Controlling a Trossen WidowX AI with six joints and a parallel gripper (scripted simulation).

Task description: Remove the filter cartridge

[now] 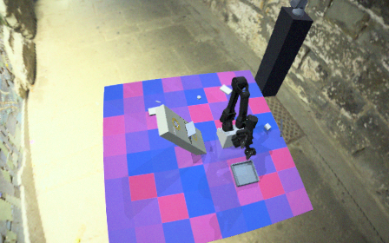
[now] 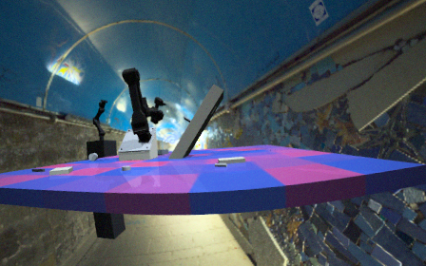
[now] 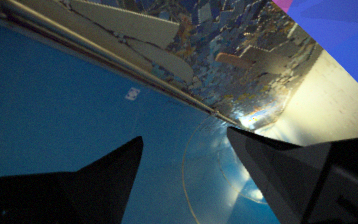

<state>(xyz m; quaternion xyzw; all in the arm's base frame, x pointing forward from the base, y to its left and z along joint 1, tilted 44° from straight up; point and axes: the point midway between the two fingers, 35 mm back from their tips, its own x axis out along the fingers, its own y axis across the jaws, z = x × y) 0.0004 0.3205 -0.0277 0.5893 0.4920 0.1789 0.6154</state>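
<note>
Now: the round filter cartridge 33 cm ahead of my gripper tip, 27 cm to the right of it and 6 cm below it. The rest, counted from my gripper tip: grey tray (31 cm below, 9 cm behind).
</note>
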